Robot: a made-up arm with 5 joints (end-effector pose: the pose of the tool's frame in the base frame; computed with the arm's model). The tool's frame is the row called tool. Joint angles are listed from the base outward.
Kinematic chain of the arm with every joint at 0, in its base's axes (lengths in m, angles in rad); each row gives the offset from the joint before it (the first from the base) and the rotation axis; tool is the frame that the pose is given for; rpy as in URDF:
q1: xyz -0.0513 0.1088 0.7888 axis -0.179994 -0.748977 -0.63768
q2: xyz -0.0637 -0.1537 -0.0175 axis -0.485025 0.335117 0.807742
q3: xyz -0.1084 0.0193 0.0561 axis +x
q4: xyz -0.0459 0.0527 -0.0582 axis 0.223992 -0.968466 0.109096
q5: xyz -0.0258 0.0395 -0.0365 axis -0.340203 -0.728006 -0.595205
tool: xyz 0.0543 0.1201 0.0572 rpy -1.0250 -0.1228 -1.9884
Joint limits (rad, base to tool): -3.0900..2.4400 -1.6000..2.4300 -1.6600..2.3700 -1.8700..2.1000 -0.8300..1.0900
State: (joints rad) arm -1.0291 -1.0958 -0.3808 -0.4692 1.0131
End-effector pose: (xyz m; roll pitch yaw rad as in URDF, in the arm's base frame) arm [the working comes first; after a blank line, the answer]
Working (the frame after each row of the table, in the pose's form):
after q1: -0.0513 0.1088 0.7888 0.4960 0.6263 0.8556
after q2: -0.0234 -0.0525 0.7544 0.3059 0.6348 -0.3427
after q3: -0.0720 -0.0336 0.8664 -0.0749 0.6348 -0.3427
after q4: -0.1252 0.0366 0.8438 -0.3523 1.0701 -0.5635
after q5: -0.1581 0.0863 0.8434 -0.8013 0.1268 -0.6832

-0.0422 0.1527 0.7904 -0.7433 -0.8975 -2.7671
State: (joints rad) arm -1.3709 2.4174 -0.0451 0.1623 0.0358
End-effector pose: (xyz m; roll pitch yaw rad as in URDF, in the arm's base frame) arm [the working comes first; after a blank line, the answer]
Working (the frame after each row of the table, in the pose's form):
after q1: -0.0513 0.1088 0.7888 0.8174 0.6972 1.2736
after q2: -0.0006 -0.0411 0.7346 0.3037 0.1191 -2.8640
after q3: 0.0966 -0.0151 0.8063 0.2586 0.1191 -2.8640
after q4: 0.1633 -0.0646 0.7693 0.2939 -0.0370 -2.8899
after q5: 0.1995 -0.1052 0.7449 0.2830 -0.0559 -2.9177

0.1735 -0.2130 0.8362 -1.0878 0.1587 1.3839
